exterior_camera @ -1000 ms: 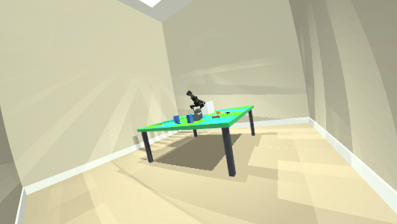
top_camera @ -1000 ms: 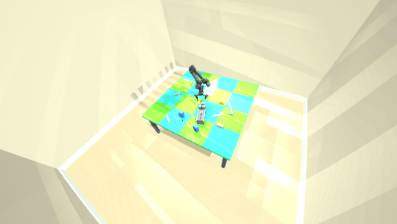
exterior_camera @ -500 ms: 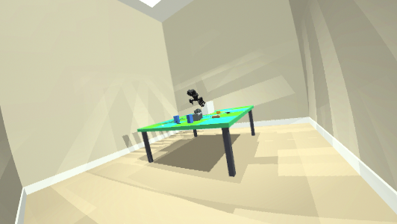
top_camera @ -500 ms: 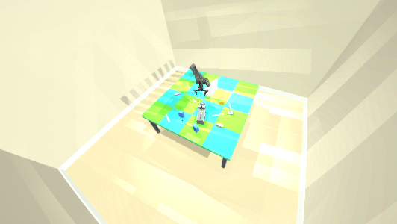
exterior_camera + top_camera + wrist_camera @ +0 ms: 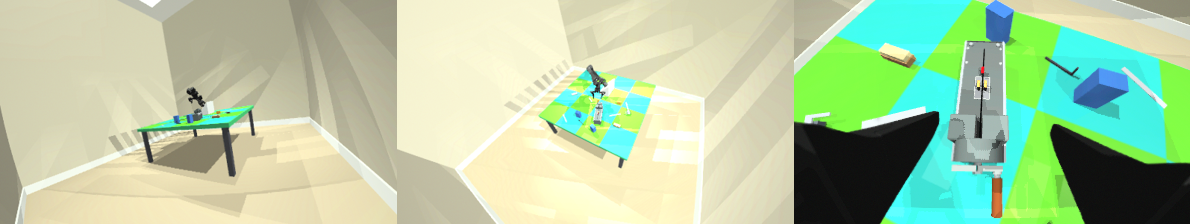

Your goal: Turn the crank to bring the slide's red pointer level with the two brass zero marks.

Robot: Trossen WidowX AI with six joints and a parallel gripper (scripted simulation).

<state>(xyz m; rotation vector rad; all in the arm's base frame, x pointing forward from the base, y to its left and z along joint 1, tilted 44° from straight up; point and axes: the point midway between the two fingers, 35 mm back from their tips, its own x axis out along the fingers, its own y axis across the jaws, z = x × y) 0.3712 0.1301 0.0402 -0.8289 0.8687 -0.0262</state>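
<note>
Right now the crank handle is 120 mm below my gripper tip, 70 mm behind it and 40 mm to the right of it. Round my gripper tip: red pointer 120 mm below, 120 mm ahead, 70 mm to the left; orange piece 230 mm behind, 200 mm to the left, 190 mm below; black L-shaped key 280 mm ahead, 190 mm below, 110 mm to the right.
</note>
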